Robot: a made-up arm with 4 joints. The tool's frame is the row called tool. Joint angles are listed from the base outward. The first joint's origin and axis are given. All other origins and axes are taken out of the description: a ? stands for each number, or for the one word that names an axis. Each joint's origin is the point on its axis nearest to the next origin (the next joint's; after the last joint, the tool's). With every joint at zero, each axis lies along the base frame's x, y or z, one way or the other. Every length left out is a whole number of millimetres.
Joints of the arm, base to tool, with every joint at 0 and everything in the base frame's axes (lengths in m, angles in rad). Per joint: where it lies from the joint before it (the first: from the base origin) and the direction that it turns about. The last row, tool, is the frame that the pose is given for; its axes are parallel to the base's.
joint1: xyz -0.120 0.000 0.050 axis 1 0 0
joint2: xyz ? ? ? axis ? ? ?
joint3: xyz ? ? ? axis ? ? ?
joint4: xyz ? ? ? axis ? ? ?
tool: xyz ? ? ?
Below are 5 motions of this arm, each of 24 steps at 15 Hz.
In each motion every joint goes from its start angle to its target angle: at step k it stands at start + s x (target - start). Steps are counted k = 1, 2, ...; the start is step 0. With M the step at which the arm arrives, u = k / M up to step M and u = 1 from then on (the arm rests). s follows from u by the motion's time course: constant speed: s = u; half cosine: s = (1 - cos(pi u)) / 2; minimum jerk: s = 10 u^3 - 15 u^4 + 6 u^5.
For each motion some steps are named. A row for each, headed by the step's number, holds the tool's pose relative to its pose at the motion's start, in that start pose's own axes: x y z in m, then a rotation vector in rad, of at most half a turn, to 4 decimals.
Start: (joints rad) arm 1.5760 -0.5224 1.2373 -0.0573
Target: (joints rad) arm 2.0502 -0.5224 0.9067 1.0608
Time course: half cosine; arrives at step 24
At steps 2, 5, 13, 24:
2: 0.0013 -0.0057 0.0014 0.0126 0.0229 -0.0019
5: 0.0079 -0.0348 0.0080 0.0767 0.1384 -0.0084
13: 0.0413 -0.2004 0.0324 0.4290 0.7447 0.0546
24: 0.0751 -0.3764 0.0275 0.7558 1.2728 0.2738

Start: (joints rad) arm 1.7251 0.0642 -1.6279 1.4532
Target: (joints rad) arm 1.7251 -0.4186 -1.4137 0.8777
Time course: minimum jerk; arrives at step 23
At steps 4, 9, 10, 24:
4: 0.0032 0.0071 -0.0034 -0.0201 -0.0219 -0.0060
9: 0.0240 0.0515 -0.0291 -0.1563 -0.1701 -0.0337
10: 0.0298 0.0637 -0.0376 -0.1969 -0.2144 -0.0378
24: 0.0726 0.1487 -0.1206 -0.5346 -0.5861 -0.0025

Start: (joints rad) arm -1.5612 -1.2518 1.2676 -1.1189
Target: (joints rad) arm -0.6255 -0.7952 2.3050 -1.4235
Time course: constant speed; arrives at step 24
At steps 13, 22, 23, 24:
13: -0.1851 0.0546 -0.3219 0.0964 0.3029 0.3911
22: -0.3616 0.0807 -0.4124 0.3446 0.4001 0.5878
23: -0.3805 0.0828 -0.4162 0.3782 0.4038 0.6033
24: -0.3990 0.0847 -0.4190 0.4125 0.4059 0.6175

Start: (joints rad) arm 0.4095 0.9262 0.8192 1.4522
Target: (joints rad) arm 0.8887 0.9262 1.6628 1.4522
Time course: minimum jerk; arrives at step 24
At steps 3, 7, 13, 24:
3: -0.0016 0.0016 -0.0044 -0.0052 -0.0045 -0.0084
7: -0.0139 0.0131 -0.0425 -0.0468 -0.0451 -0.0796
13: -0.0340 0.0275 -0.1635 -0.1450 -0.1940 -0.3040
24: -0.0276 0.0111 -0.2742 -0.1888 -0.3657 -0.5267

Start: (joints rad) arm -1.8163 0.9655 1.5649 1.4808
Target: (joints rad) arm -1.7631 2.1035 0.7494 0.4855
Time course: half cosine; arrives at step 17
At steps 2, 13, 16, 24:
2: -0.0033 0.0035 -0.0058 -0.0352 -0.0343 0.0325
13: -0.0492 0.0916 -0.1216 -0.5092 -0.4557 1.0528
16: -0.0515 0.1094 -0.1397 -0.5075 -0.4359 1.2001
24: -0.0516 0.1106 -0.1410 -0.5068 -0.4337 1.2100

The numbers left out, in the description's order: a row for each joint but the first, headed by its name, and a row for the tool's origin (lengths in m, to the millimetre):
joint2: xyz 0.000 0.460 -0.020, axis 0 1 0
joint3: xyz 0.350 0.000 0.020, axis -1 0 0
joint4: xyz 0.000 0.180 0.250, axis 0 1 0
tool: xyz 0.020 0.000 -0.080

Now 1 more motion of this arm.
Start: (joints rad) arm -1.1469 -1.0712 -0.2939 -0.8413
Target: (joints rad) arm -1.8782 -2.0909 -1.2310 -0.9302
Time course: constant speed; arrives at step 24
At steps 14, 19, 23, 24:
14: -0.1934 -0.0004 0.3902 0.7996 -0.3173 0.1065
19: -0.2675 -0.0651 0.5028 1.1438 -0.3189 0.1396
23: -0.3162 -0.1348 0.5742 1.4285 -0.2722 0.1614
24: -0.3265 -0.1539 0.5893 1.5001 -0.2537 0.1661

